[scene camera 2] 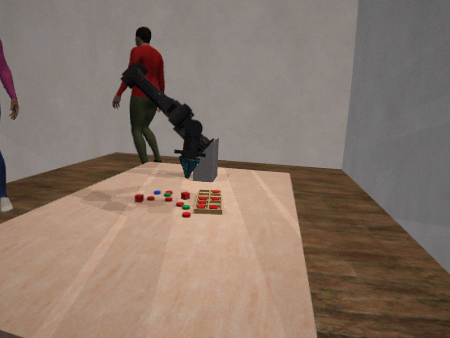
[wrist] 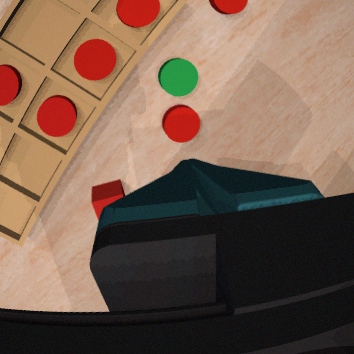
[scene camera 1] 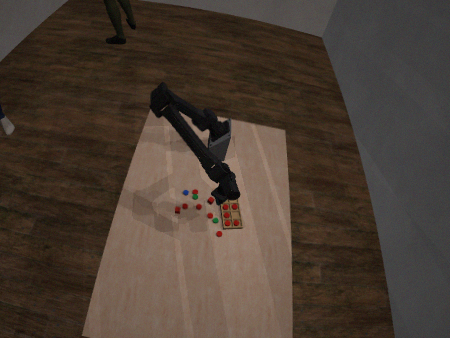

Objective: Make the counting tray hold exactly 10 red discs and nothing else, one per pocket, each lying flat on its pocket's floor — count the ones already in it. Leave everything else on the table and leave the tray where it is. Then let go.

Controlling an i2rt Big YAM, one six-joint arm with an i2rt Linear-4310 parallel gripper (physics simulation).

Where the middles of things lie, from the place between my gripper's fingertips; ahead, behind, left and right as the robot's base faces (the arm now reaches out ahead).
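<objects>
My gripper's 100 mm above the wooden counting tray (wrist: 45, 45), and it's 80 mm to the right of it and 40 mm past it.
</objects>
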